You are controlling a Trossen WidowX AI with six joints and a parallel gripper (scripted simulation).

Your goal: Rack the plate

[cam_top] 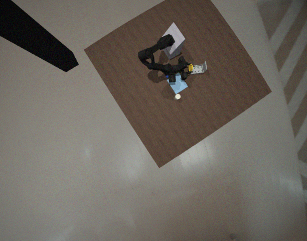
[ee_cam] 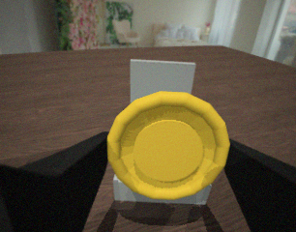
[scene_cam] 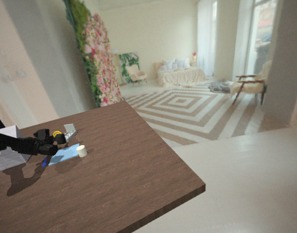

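Right now the dish rack is 6 cm to the left of my gripper tip, 4 cm below it and 2 cm ahead of it. Also, from my gripper tip: light blue mat (15 cm to the right, 6 cm below, 5 cm ahead); blue spoon (18 cm to the right, 6 cm below, 5 cm behind); yellow plate (1 cm to the right).
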